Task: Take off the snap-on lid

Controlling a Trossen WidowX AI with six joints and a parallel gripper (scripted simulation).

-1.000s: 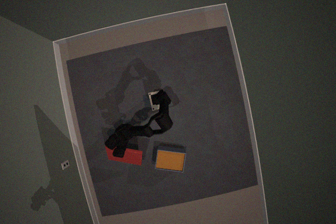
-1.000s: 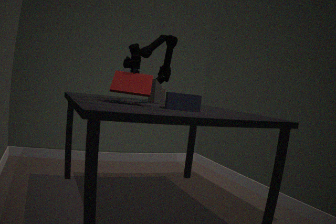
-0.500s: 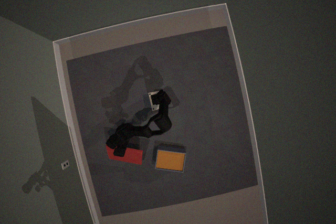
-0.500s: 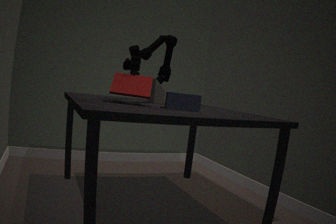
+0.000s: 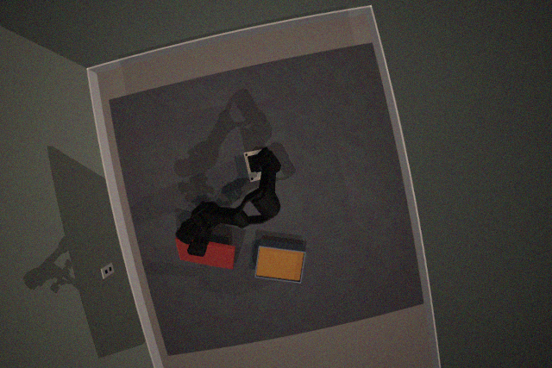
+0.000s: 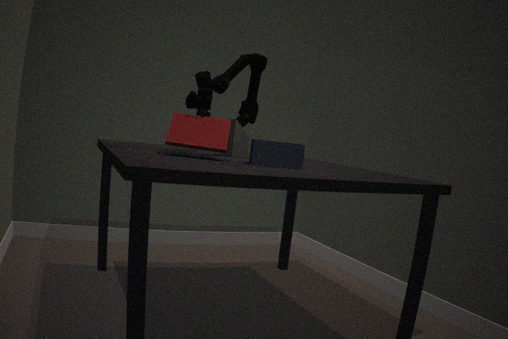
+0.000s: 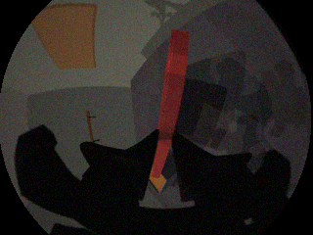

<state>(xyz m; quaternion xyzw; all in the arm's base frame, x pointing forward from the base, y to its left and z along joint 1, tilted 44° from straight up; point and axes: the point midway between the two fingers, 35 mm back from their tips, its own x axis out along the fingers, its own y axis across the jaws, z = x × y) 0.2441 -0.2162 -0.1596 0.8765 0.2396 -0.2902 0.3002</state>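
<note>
The lid lies 60 mm ahead of my gripper tip, 30 mm to the right of it and 50 mm below it. From my gripper tip the other things lie so: grey-blue storage box (180 mm ahead, 270 mm to the left, 110 mm below).
</note>
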